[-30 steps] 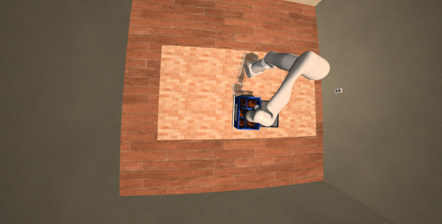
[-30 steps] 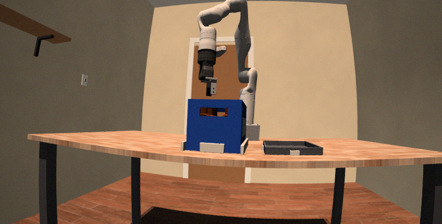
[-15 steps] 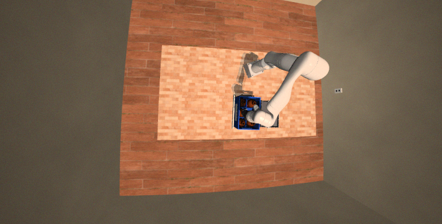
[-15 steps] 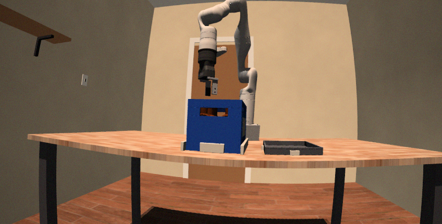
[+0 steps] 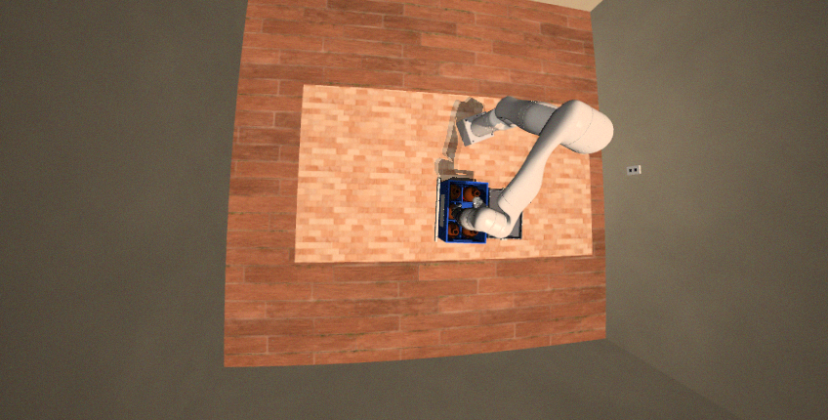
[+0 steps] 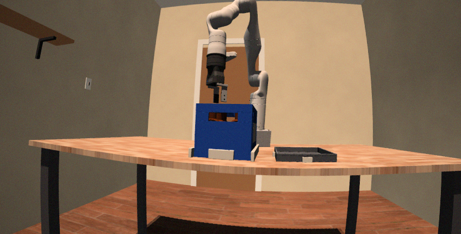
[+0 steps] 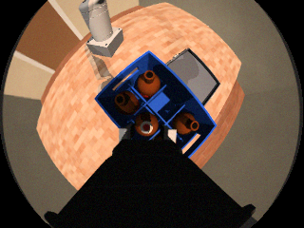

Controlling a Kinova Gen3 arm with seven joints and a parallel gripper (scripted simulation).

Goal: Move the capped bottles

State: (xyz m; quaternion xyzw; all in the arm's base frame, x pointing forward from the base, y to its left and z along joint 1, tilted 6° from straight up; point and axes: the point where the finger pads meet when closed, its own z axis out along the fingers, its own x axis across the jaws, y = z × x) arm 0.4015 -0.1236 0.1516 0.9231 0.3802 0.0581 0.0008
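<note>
My gripper is now 130 mm above the glass bottle. From my hand the other things lie so: blue crate 40 mm to the left, 130 mm below; then grey tray 310 mm to the left, 200 mm below.
</note>
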